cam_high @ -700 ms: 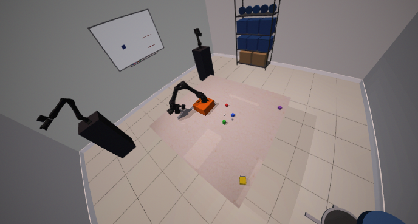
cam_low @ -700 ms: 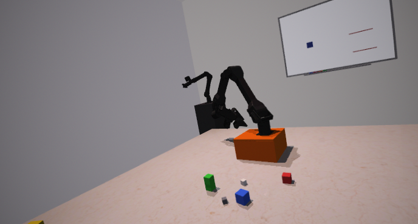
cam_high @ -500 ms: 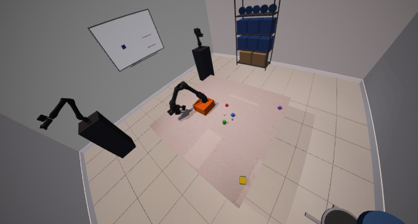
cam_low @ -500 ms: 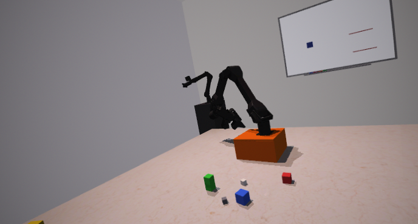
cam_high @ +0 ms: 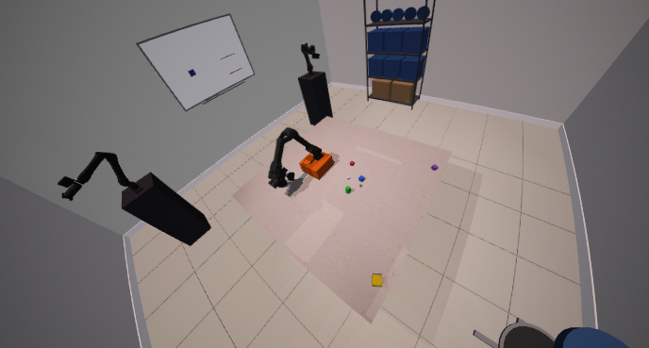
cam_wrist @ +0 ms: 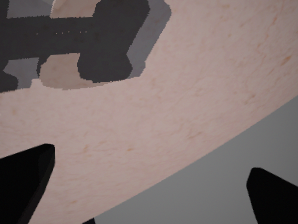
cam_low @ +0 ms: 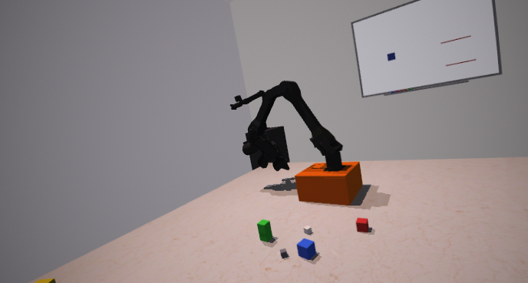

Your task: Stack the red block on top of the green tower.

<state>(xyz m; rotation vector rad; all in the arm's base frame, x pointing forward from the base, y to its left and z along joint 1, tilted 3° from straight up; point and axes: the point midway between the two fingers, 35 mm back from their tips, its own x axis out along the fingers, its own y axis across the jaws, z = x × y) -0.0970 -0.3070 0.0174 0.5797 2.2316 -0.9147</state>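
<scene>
Now: gripper tip 34 cm short of the red block, 45 cm to the right of it and 7 cm above it. From my gripper tip the other things lie so: purple block: 88 cm ahead, 74 cm to the left, 7 cm below; then yellow block: 92 cm ahead, 14 cm to the right, 6 cm below; then blue block: 49 cm ahead, 36 cm to the left, 7 cm below.
</scene>
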